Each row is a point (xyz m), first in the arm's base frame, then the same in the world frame.
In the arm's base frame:
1: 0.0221 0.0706 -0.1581
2: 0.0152 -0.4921 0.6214
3: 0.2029 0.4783 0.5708
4: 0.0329 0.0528 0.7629
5: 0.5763 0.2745 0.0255
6: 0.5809 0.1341 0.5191
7: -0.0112 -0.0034 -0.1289
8: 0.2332 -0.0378 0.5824
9: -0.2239 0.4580 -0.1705
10: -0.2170 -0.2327 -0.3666
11: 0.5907 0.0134 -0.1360
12: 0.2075 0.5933 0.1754
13: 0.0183 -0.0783 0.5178
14: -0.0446 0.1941 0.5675
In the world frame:
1: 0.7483 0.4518 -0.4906
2: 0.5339 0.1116 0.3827
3: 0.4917 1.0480 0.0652
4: 0.3599 0.6439 0.3224
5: 1.1018 0.8750 -0.2108
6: 0.9233 0.8588 0.2700
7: 0.7239 0.3792 -0.4508
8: 0.6339 0.5930 0.2655
9: 0.4492 0.7130 -0.7210
10: 0.7026 0.0450 -0.6490
11: 1.2460 0.6073 -0.2557
12: 0.6413 1.0663 -0.3181
13: 0.4849 0.4653 0.1493
14: 0.3447 0.7012 0.0761

